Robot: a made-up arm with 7 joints. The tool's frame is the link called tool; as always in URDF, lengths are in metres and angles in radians. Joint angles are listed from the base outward.
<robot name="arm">
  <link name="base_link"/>
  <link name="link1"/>
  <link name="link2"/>
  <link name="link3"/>
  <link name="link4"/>
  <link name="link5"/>
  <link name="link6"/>
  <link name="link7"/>
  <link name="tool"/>
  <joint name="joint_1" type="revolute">
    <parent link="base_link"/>
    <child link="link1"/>
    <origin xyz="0 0 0.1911" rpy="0 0 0"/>
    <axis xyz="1 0 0"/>
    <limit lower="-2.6" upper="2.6"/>
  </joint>
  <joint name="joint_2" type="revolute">
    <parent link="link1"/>
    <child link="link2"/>
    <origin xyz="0.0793 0.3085 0.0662" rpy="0 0 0"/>
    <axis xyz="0 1 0"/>
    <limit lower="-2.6" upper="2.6"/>
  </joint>
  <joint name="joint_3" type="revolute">
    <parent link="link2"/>
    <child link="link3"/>
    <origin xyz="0.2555 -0.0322 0.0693" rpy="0 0 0"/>
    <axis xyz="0 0 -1"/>
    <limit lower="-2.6" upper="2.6"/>
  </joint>
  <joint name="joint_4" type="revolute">
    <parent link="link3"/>
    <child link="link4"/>
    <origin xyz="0.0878 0.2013 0.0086" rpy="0 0 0"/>
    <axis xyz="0 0 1"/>
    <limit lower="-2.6" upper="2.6"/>
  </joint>
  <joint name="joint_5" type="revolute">
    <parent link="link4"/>
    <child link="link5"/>
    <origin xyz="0.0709 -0.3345 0.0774" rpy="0 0 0"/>
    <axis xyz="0 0 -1"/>
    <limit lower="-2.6" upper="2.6"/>
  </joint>
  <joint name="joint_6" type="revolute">
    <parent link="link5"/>
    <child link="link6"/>
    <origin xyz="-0.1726 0.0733 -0.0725" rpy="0 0 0"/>
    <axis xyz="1 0 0"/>
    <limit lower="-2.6" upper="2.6"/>
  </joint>
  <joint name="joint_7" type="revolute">
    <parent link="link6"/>
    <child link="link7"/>
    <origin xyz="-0.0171 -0.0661 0.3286" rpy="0 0 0"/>
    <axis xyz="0 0 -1"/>
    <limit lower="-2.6" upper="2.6"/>
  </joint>
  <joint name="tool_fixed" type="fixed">
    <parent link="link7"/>
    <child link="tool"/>
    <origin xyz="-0.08 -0.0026 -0.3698" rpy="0 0 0"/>
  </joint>
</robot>
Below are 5 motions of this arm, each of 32 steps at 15 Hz.
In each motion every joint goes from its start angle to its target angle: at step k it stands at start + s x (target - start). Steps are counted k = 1, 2, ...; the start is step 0. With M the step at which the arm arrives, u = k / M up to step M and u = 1 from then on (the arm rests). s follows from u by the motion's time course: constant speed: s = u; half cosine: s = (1 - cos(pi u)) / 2; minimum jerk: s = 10 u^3 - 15 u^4 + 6 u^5.
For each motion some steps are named. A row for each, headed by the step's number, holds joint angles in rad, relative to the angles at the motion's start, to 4 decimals.
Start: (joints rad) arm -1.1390 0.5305 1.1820 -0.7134 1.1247 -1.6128 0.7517
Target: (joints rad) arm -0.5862 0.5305 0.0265 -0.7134 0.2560 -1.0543 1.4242
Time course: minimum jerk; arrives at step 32
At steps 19, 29, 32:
19: 0.3713 0.0000 -0.7762 0.0000 -0.5835 0.3751 0.4517
29: 0.5489 0.0000 -1.1473 0.0000 -0.8625 0.5545 0.6677
32: 0.5528 0.0000 -1.1555 0.0000 -0.8687 0.5585 0.6725

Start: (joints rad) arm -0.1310 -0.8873 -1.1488 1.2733 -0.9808 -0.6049 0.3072
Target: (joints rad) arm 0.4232 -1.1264 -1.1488 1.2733 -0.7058 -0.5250 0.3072
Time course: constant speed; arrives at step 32
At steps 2, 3, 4, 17, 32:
2: 0.0346 -0.0149 0.0000 0.0000 0.0172 0.0050 0.0000
3: 0.0520 -0.0224 0.0000 0.0000 0.0258 0.0075 0.0000
4: 0.0693 -0.0299 0.0000 0.0000 0.0344 0.0100 0.0000
17: 0.2944 -0.1270 0.0000 0.0000 0.1461 0.0424 0.0000
32: 0.5542 -0.2391 0.0000 0.0000 0.2750 0.0799 0.0000

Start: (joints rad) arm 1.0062 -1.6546 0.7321 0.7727 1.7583 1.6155 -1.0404
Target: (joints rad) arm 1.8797 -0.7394 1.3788 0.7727 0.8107 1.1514 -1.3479
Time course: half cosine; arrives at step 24
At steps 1, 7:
1: 0.0037 0.0039 0.0028 0.0000 -0.0041 -0.0020 -0.0013
7: 0.1709 0.1790 0.1265 0.0000 -0.1854 -0.0908 -0.0602

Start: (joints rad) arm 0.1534 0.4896 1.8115 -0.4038 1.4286 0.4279 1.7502
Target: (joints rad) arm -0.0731 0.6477 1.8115 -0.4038 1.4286 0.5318 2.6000
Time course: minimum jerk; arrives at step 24
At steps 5, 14, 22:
5: -0.0146 0.0102 0.0000 0.0000 0.0000 0.0067 0.0548
14: -0.1480 0.1033 0.0000 0.0000 0.0000 0.0679 0.5552
22: -0.2253 0.1573 0.0000 0.0000 0.0000 0.1034 0.8455

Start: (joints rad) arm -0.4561 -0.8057 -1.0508 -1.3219 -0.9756 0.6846 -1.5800
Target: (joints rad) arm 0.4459 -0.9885 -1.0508 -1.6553 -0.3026 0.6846 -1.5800
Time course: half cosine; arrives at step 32
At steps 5, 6, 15, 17, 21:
5: 0.0533 -0.0108 0.0000 -0.0197 0.0397 0.0000 0.0000
6: 0.0760 -0.0154 0.0000 -0.0281 0.0567 0.0000 0.0000
15: 0.4068 -0.0824 0.0000 -0.1504 0.3035 0.0000 0.0000
17: 0.4952 -0.1004 0.0000 -0.1830 0.3695 0.0000 0.0000
21: 0.6636 -0.1345 0.0000 -0.2453 0.4951 0.0000 0.0000

